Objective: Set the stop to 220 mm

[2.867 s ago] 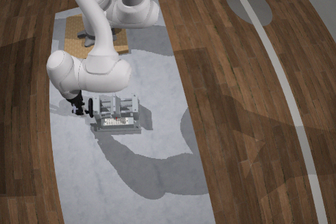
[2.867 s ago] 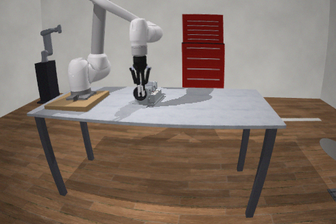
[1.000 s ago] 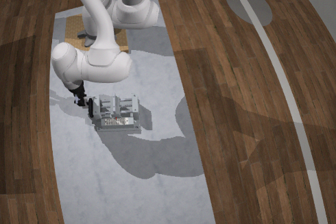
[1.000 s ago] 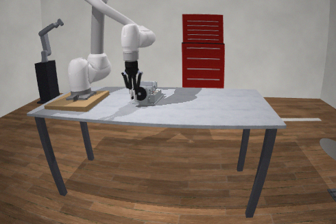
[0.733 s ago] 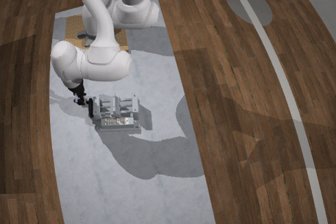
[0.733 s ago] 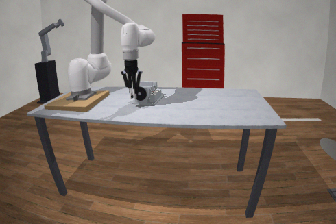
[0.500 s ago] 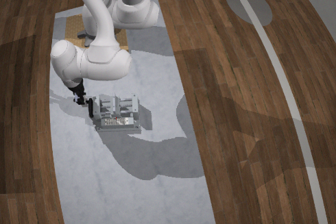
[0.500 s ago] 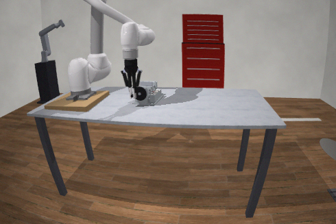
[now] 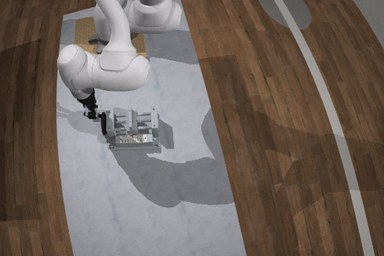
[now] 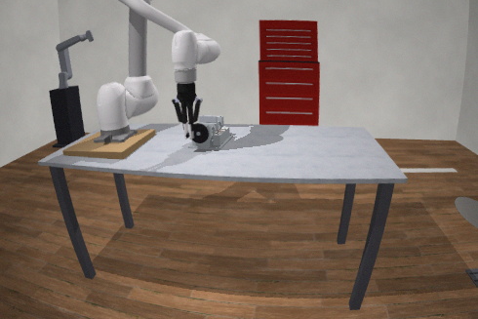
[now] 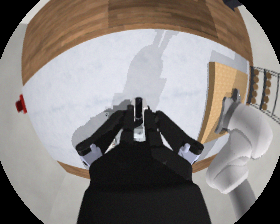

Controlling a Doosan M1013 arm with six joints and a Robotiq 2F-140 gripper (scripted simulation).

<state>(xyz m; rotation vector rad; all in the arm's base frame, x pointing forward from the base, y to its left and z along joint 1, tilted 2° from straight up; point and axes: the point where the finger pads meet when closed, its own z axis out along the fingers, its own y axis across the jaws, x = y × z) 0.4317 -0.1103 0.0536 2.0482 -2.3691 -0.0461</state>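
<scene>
Right now my hand is 2 cm to the right of the black handwheel, 2 cm above it and 1 cm short of it. Also, from my hand: grey stop fixture: 14 cm to the left, 6 cm ahead.
</scene>
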